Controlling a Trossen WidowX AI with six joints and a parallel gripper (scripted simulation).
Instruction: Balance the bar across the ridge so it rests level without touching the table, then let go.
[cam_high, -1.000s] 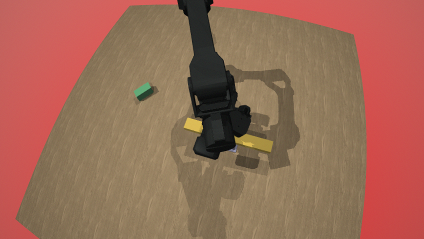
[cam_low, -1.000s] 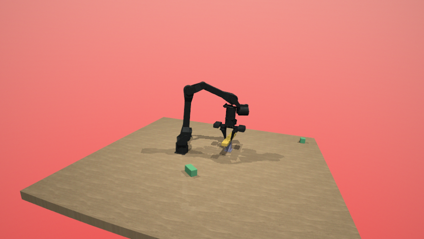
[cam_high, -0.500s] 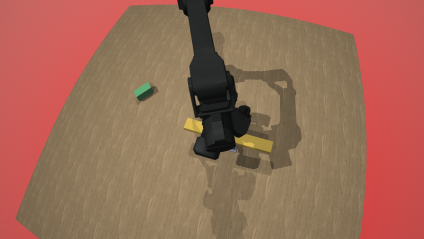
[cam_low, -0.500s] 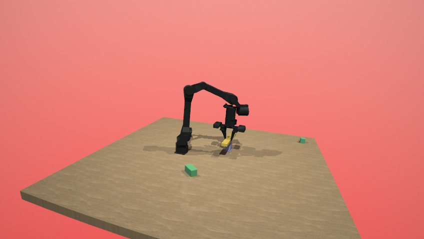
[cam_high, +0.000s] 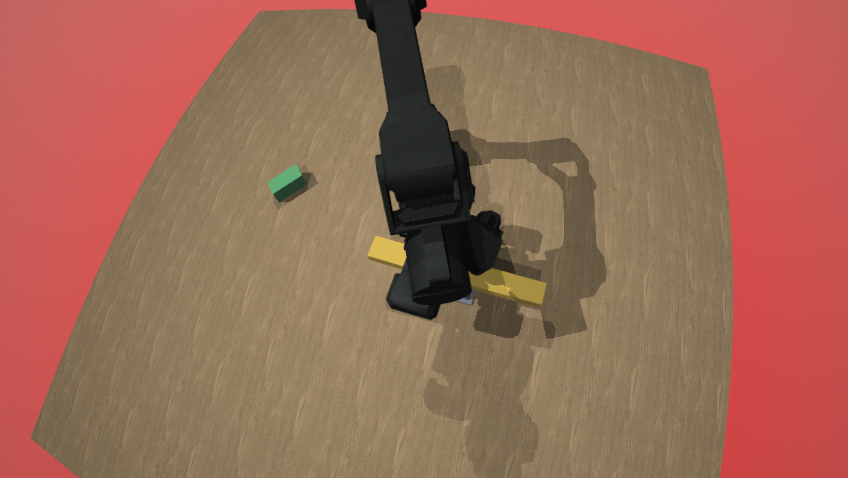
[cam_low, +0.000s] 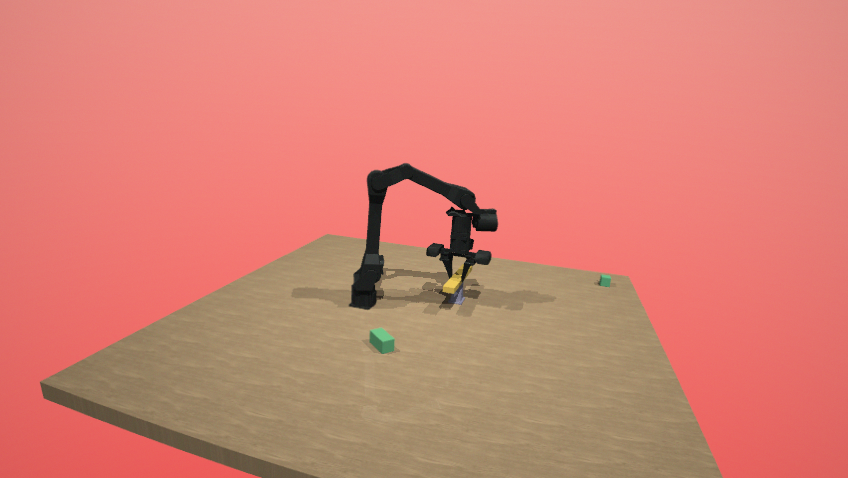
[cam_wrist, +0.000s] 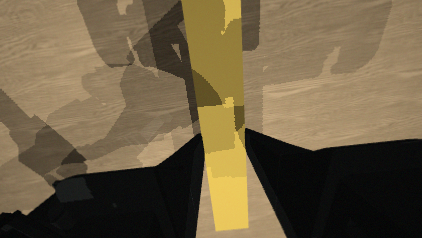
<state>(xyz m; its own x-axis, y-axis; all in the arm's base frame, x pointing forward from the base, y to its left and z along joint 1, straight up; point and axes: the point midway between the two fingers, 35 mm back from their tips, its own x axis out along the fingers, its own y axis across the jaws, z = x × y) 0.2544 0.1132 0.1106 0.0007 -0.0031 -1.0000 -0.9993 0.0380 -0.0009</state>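
My gripper tip is 30 mm to the right of the yellow bar. The rest, counted from my gripper tip: green cube (490 mm ahead, 390 mm to the left, 60 mm below).
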